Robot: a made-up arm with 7 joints. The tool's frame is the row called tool. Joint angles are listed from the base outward.
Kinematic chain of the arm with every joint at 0, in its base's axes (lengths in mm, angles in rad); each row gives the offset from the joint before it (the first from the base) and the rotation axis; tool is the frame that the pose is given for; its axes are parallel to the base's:
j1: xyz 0.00 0.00 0.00 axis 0 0.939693 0.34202
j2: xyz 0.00 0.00 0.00 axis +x
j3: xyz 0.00 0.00 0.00 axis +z
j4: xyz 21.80 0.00 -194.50 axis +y
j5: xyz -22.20 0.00 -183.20 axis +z
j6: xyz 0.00 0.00 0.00 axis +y
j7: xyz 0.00 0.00 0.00 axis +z
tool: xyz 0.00 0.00 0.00
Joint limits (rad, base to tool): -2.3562..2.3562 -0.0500..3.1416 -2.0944..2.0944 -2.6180..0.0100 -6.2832..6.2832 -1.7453..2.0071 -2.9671..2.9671
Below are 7 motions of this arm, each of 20 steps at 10 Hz.
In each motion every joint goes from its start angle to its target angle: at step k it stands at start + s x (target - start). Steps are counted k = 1, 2, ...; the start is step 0. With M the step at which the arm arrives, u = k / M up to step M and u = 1 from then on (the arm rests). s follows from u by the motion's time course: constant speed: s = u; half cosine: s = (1 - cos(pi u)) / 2; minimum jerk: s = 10 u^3 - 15 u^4 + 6 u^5.
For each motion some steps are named. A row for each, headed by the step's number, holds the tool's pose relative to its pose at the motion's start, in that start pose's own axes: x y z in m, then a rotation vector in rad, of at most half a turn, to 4 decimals.
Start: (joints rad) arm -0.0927 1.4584 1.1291 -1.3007 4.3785 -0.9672 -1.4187
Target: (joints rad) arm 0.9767 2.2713 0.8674 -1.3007 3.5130 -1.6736 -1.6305
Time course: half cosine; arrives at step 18
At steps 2, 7, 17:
2: -0.0046 -0.0022 -0.0016 0.0379 -0.0404 -0.0598
7: -0.0545 -0.0046 -0.0303 0.4011 -0.4410 -0.6422
17: -0.1261 0.1282 -0.1167 0.8717 -1.2679 -1.9248

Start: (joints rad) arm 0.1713 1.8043 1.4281 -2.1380 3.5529 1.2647 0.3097
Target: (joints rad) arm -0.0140 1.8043 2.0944 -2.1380 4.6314 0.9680 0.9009
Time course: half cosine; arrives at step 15
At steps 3, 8, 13, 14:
3: -0.0064 -0.0123 -0.0059 -0.0721 0.0285 0.0166
8: -0.0502 -0.0603 -0.0358 -0.3407 0.2883 0.1683
13: -0.1029 -0.0841 -0.0620 -0.4152 0.6281 0.4051
14: -0.1075 -0.0851 -0.0640 -0.4130 0.6569 0.4281

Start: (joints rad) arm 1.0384 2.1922 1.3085 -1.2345 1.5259 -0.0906 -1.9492
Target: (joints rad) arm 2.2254 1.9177 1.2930 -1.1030 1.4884 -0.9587 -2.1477
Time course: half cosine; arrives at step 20
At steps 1, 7, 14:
1: 0.0004 -0.0020 0.0004 -0.0027 0.0006 -0.0018
7: 0.0136 -0.0803 0.0330 -0.1152 0.0179 -0.1023
14: 0.0092 -0.1742 0.1505 -0.2915 -0.0451 -0.4084

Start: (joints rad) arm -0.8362 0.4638 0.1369 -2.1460 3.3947 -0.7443 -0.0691
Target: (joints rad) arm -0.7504 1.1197 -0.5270 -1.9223 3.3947 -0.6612 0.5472
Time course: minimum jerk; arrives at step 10
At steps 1, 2, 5, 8, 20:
1: 0.0003 0.0004 -0.0003 0.0044 -0.0028 -0.0008
2: 0.0024 0.0024 -0.0017 0.0293 -0.0201 -0.0054
5: 0.0343 0.0149 -0.0056 0.2046 -0.2469 -0.0487
8: 0.0813 0.0063 0.0107 0.2617 -0.5696 -0.0985
20: 0.0877 0.0030 0.0144 0.2586 -0.6160 -0.1058

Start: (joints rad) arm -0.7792 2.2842 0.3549 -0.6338 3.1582 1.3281 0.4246
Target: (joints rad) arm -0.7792 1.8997 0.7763 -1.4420 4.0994 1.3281 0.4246
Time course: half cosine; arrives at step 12
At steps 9, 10, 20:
9: -0.0362 0.0362 -0.0602 -0.8348 0.9838 0.3762
10: -0.0432 0.0367 -0.0622 -0.9003 1.0729 0.4126
20: -0.0495 0.0369 -0.0634 -0.9528 1.1479 0.4434

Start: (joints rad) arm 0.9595 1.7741 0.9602 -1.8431 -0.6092 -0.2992 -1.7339
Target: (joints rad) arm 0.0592 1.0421 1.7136 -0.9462 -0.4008 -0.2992 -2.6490
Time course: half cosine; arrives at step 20
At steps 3, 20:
3: -0.0006 -0.0152 0.0134 -0.1219 0.0144 -0.0430
20: 0.1499 0.0715 0.2309 -1.9941 -0.2660 0.2815

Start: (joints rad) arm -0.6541 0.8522 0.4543 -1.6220 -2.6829 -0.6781 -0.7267
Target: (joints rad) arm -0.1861 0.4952 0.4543 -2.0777 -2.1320 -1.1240 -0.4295
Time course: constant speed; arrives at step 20
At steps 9, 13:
9: 0.0165 0.0454 0.0292 0.3704 -0.0591 0.3302
13: 0.0226 0.0615 0.0459 0.5313 -0.0982 0.4729

